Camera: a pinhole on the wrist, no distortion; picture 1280 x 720 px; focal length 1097.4 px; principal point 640.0 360.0 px. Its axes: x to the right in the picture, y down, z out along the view. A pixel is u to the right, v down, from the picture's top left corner.
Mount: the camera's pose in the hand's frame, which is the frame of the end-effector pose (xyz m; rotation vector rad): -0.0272 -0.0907 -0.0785 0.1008 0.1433 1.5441
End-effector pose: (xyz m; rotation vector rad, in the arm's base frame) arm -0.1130 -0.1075 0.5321 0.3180 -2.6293 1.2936
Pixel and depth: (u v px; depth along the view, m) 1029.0 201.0 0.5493
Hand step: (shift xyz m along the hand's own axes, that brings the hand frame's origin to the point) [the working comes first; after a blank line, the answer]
In the camera's frame: 0.1947 -0.0796 0.5493

0.1409 0.1157 0.4460
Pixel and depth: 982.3 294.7 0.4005
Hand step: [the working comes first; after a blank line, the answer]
In the camera's frame: 0.1249 -0.0238 0.4005

0.0613 0.0437 0.3097
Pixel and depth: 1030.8 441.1 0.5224
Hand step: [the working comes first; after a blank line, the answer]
In the camera's frame: 0.1860 0.0386 0.5224

0.0198 0.1094 0.4380
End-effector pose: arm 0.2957 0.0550 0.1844 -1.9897 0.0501 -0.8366
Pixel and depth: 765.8 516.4 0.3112
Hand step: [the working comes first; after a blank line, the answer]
In the camera's frame: 0.0357 0.0444 0.3112

-0.0218 -0.0461 0.2347
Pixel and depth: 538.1 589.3 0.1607
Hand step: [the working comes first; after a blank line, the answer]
In the camera's frame: -0.0149 0.0336 0.1607

-0.0357 -0.1007 0.0858
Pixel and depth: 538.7 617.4 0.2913
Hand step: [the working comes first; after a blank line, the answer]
In the camera's frame: -0.0269 0.0683 0.2913

-0.0499 -0.1085 0.2205
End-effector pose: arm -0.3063 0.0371 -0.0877 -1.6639 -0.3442 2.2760
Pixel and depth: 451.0 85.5 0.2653
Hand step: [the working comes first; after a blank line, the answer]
In the camera's frame: -0.0457 -0.0664 0.2653

0.0787 -0.1313 0.1745
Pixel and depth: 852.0 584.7 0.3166
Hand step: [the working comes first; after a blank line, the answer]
In the camera's frame: 0.0612 0.0648 0.3166

-0.0407 -0.0200 0.2424
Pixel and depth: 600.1 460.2 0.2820
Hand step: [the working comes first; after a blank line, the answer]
In the camera's frame: -0.0103 0.0257 0.2820

-0.0090 -0.0932 0.2043
